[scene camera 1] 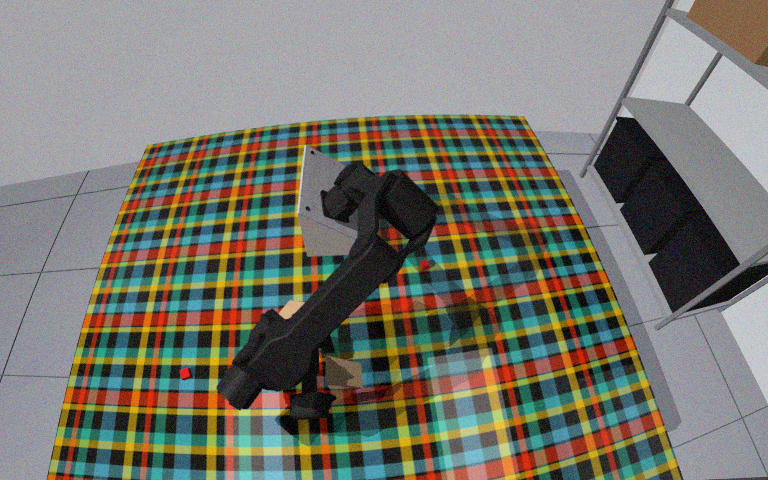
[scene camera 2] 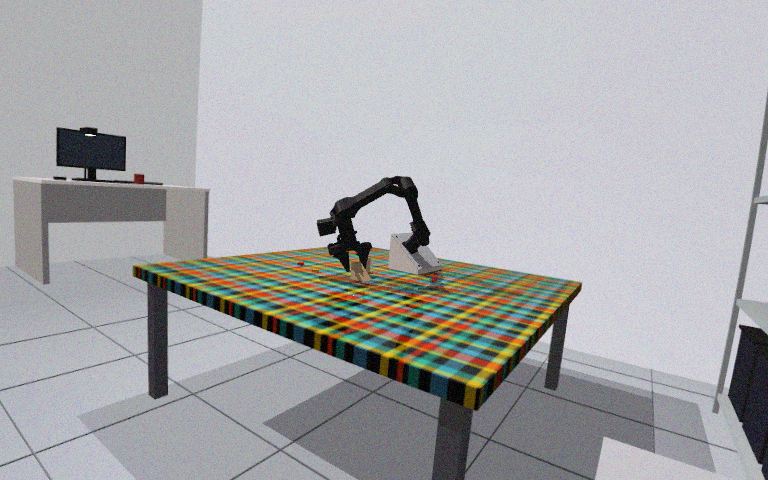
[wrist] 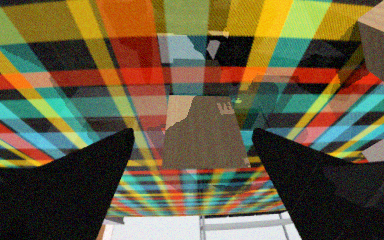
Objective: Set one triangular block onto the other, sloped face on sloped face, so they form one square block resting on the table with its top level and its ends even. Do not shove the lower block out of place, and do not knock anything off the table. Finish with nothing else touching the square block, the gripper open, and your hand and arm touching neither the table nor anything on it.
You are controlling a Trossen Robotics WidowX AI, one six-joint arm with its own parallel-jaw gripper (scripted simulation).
Labels:
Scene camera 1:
gripper: 333, 374
tan triangular block: 339, 374

